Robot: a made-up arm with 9 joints. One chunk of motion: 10 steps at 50 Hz.
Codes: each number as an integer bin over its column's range. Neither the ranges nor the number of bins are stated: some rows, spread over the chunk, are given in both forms.
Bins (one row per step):
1: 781 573 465 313 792 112
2: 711 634 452 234 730 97
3: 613 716 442 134 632 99
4: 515 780 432 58 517 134
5: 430 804 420 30 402 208
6: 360 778 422 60 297 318
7: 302 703 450 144 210 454
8: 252 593 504 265 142 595
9: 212 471 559 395 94 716
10: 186 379 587 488 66 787
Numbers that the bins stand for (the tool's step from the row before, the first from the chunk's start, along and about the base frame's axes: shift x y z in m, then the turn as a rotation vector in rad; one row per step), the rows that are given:
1: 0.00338 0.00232 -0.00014 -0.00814 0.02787 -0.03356
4: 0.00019 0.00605 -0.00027 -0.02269 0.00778 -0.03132
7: -0.00237 0.00467 -0.00020 -0.01778 -0.01465 0.00135
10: -0.00377 -0.00117 0.00035 0.00184 -0.02518 0.03535
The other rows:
2: 0.00254 0.00342 -0.00019 -0.01265 0.02334 -0.03510
3: 0.00136 0.00490 -0.00023 -0.01835 0.01618 -0.03489
5: -0.00083 0.00649 -0.00032 -0.02429 -0.00062 -0.02376
6: -0.00168 0.00602 -0.00031 -0.02258 -0.00830 -0.01253
8: -0.00297 0.00268 0.00002 -0.01088 -0.01962 0.01575
9: -0.00345 0.00049 0.00024 -0.00346 -0.02313 0.02811

